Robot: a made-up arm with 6 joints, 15 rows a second.
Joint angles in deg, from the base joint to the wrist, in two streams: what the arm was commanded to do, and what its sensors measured. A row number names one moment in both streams.
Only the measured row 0 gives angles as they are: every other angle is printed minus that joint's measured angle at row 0.
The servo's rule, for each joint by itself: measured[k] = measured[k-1] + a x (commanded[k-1-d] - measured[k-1]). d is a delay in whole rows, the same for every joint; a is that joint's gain. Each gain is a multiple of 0.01, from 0.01 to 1. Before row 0 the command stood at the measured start. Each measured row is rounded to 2 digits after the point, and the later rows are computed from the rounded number. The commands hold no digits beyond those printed.
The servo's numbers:
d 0
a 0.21 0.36 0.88 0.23 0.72 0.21
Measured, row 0:
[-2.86 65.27 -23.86 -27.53 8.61 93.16]
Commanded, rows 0 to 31:
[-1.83 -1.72 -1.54 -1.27 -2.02 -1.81]
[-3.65 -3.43 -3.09 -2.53 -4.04 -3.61]
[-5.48 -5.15 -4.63 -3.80 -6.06 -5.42]
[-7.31 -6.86 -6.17 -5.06 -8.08 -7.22]
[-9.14 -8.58 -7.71 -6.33 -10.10 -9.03]
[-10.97 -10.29 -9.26 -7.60 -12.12 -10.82]
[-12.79 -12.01 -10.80 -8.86 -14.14 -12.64]
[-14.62 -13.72 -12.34 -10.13 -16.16 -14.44]
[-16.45 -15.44 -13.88 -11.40 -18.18 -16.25]
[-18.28 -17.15 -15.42 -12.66 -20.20 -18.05]
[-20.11 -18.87 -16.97 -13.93 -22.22 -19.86]
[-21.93 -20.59 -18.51 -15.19 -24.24 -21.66]
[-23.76 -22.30 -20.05 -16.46 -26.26 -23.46]
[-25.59 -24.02 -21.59 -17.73 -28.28 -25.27]
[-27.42 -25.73 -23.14 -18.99 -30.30 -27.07]
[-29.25 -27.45 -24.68 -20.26 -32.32 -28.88]
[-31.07 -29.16 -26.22 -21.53 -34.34 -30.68]
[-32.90 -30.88 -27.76 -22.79 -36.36 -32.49]
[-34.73 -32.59 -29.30 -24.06 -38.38 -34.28]
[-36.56 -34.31 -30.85 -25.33 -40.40 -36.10]
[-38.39 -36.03 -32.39 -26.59 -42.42 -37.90]
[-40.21 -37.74 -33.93 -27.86 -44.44 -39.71]
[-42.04 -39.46 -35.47 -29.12 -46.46 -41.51]
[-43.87 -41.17 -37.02 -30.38 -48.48 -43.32]
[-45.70 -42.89 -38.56 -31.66 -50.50 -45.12]
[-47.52 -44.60 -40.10 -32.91 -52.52 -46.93]
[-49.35 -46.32 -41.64 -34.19 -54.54 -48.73]
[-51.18 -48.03 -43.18 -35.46 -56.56 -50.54]
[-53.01 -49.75 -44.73 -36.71 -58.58 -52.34]
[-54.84 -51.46 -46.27 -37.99 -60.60 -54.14]
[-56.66 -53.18 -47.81 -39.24 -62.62 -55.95]
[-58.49 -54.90 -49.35 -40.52 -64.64 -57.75]
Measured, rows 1 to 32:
[-0.38 -0.62 -1.36 -0.29 -1.45 -0.38]
[-1.07 -1.63 -2.88 -0.81 -3.31 -1.06]
[-2.00 -2.90 -4.42 -1.50 -5.29 -1.98]
[-3.12 -4.33 -5.96 -2.32 -7.30 -3.08]
[-4.38 -5.86 -7.50 -3.24 -9.32 -4.33]
[-5.76 -7.45 -9.05 -4.24 -11.34 -5.69]
[-7.24 -9.09 -10.59 -5.30 -13.36 -7.15]
[-8.79 -10.76 -12.13 -6.41 -15.38 -8.68]
[-10.40 -12.44 -13.67 -7.56 -17.40 -10.27]
[-12.05 -14.14 -15.21 -8.73 -19.42 -11.90]
[-13.74 -15.84 -16.76 -9.93 -21.44 -13.57]
[-15.46 -17.55 -18.30 -11.14 -23.46 -15.27]
[-17.20 -19.26 -19.84 -12.36 -25.48 -16.99]
[-18.96 -20.97 -21.38 -13.60 -27.50 -18.73]
[-20.74 -22.68 -22.93 -14.84 -29.52 -20.48]
[-22.53 -24.40 -24.47 -16.09 -31.54 -22.24]
[-24.32 -26.11 -26.01 -17.34 -33.56 -24.01]
[-26.12 -27.83 -27.55 -18.59 -35.58 -25.79]
[-27.93 -29.54 -29.09 -19.85 -37.60 -27.57]
[-29.74 -31.26 -30.64 -21.11 -39.62 -29.36]
[-31.56 -32.98 -32.18 -22.37 -41.64 -31.15]
[-33.38 -34.69 -33.72 -23.63 -43.66 -32.95]
[-35.20 -36.41 -35.26 -24.89 -45.68 -34.75]
[-37.02 -38.12 -36.81 -26.15 -47.70 -36.55]
[-38.84 -39.84 -38.35 -27.42 -49.72 -38.35]
[-40.66 -41.55 -39.89 -28.68 -51.74 -40.15]
[-42.48 -43.27 -41.43 -29.95 -53.76 -41.95]
[-44.31 -44.98 -42.97 -31.22 -55.78 -43.75]
[-46.14 -46.70 -44.52 -32.48 -57.80 -45.55]
[-47.97 -48.41 -46.06 -33.75 -59.82 -47.35]
[-49.79 -50.13 -47.60 -35.01 -61.84 -49.16]
[-51.62 -51.85 -49.14 -36.28 -63.86 -50.96]

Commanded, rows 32 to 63:
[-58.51 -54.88 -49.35 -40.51 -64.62 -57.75]
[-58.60 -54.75 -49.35 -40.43 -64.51 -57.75]
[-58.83 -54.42 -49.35 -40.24 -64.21 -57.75]
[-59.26 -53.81 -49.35 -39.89 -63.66 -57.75]
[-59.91 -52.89 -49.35 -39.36 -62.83 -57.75]
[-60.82 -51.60 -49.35 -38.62 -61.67 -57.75]
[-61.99 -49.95 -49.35 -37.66 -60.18 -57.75]
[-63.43 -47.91 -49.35 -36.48 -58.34 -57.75]
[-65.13 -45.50 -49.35 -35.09 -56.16 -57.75]
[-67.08 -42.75 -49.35 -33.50 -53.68 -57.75]
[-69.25 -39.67 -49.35 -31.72 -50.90 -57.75]
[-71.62 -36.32 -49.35 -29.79 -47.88 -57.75]
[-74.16 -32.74 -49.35 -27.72 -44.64 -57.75]
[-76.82 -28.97 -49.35 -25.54 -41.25 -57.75]
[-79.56 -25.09 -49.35 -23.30 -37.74 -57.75]
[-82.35 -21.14 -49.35 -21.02 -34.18 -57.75]
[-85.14 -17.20 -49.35 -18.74 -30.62 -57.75]
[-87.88 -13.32 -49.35 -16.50 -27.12 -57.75]
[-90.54 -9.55 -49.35 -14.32 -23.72 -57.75]
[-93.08 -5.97 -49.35 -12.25 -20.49 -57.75]
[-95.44 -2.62 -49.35 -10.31 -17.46 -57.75]
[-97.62 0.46 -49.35 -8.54 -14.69 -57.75]
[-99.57 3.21 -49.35 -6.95 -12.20 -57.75]
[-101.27 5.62 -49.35 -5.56 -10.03 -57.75]
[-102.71 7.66 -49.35 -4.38 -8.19 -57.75]
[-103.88 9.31 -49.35 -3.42 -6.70 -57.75]
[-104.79 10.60 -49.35 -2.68 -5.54 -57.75]
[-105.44 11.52 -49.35 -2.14 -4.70 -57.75]
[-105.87 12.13 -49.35 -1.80 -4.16 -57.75]
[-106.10 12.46 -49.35 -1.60 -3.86 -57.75]
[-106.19 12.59 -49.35 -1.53 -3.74 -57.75]
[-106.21 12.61 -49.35 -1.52 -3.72 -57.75]
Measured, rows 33 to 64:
[-53.07 -52.94 -49.32 -37.25 -64.41 -52.39]
[-54.23 -53.59 -49.35 -37.98 -64.48 -53.52]
[-55.20 -53.89 -49.35 -38.50 -64.29 -54.41]
[-56.05 -53.86 -49.35 -38.82 -63.84 -55.11]
[-56.86 -53.51 -49.35 -38.94 -63.11 -55.66]
[-57.69 -52.82 -49.35 -38.87 -62.07 -56.10]
[-58.59 -51.79 -49.35 -38.59 -60.71 -56.45]
[-59.61 -50.39 -49.35 -38.10 -59.00 -56.72]
[-60.77 -48.63 -49.35 -37.41 -56.96 -56.94]
[-62.10 -46.51 -49.35 -36.51 -54.60 -57.11]
[-63.60 -44.05 -49.35 -35.41 -51.94 -57.24]
[-65.28 -41.27 -49.35 -34.12 -49.02 -57.35]
[-67.14 -38.20 -49.35 -32.65 -45.87 -57.43]
[-69.17 -34.88 -49.35 -31.01 -42.54 -57.50]
[-71.35 -31.36 -49.35 -29.24 -39.08 -57.55]
[-73.66 -27.68 -49.35 -27.35 -35.55 -57.59]
[-76.07 -23.91 -49.35 -25.37 -32.00 -57.62]
[-78.55 -20.10 -49.35 -23.33 -28.49 -57.65]
[-81.07 -16.30 -49.35 -21.26 -25.06 -57.67]
[-83.59 -12.58 -49.35 -19.19 -21.77 -57.69]
[-86.08 -8.99 -49.35 -17.15 -18.67 -57.70]
[-88.50 -5.59 -49.35 -15.17 -15.80 -57.71]
[-90.82 -2.42 -49.35 -13.28 -13.21 -57.72]
[-93.01 0.47 -49.35 -11.50 -10.92 -57.73]
[-95.05 3.06 -49.35 -9.86 -8.95 -57.73]
[-96.90 5.31 -49.35 -8.38 -7.33 -57.73]
[-98.56 7.21 -49.35 -7.07 -6.04 -57.73]
[-100.00 8.76 -49.35 -5.94 -5.08 -57.73]
[-101.23 9.97 -49.35 -4.99 -4.42 -57.73]
[-102.25 10.87 -49.35 -4.21 -4.02 -57.73]
[-103.08 11.49 -49.35 -3.59 -3.82 -57.73]
[-103.74 11.89 -49.35 -3.11 -3.75 -57.73]

